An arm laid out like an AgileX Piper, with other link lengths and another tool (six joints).
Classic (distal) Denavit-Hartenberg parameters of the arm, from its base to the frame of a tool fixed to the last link. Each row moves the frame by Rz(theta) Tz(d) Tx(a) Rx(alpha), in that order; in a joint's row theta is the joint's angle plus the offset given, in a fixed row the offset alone. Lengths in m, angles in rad.
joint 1: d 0.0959; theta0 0; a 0; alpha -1.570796
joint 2: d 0; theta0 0.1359; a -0.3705; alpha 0
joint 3: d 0; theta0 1.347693; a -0.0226; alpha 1.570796
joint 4: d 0.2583; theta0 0; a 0; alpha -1.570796
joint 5: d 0; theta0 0; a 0; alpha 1.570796
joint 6: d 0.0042; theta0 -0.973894; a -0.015; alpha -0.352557
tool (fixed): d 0.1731; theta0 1.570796; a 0; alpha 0
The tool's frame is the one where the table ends.
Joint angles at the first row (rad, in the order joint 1, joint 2, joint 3, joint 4, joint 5, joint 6):
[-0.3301, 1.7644, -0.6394, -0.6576, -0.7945, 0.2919]
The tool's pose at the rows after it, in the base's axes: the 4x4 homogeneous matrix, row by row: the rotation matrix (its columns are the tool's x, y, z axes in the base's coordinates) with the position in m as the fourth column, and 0 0 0 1 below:
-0.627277 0.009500 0.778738 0.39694; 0.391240 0.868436 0.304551 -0.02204; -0.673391 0.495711 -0.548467 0.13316; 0 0 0 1
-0.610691 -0.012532 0.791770 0.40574; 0.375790 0.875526 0.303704 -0.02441; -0.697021 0.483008 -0.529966 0.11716; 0 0 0 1
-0.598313 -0.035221 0.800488 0.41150; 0.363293 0.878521 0.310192 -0.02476; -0.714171 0.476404 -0.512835 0.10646; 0 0 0 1
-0.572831 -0.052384 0.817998 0.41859; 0.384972 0.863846 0.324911 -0.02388; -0.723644 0.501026 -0.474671 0.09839; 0 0 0 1
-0.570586 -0.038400 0.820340 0.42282; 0.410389 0.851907 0.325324 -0.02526; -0.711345 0.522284 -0.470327 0.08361; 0 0 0 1
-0.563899 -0.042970 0.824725 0.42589; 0.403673 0.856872 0.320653 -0.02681; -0.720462 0.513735 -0.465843 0.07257; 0 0 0 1
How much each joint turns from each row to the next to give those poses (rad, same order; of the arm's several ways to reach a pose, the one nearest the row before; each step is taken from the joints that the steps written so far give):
[0.0000, 0.0418, 0.0158, 0.0333, -0.0834, -0.0631]
[0.0000, 0.0678, 0.0029, 0.0349, -0.0846, -0.0739]
[0.0000, 0.0483, 0.0000, 0.0119, -0.0645, -0.0424]
[0.0000, 0.0530, 0.0000, 0.0182, -0.0850, -0.0108]
[0.0000, 0.0544, 0.0000, 0.0225, -0.0450, -0.0081]
[0.0000, 0.0401, -0.0010, 0.0117, -0.0408, -0.0334]

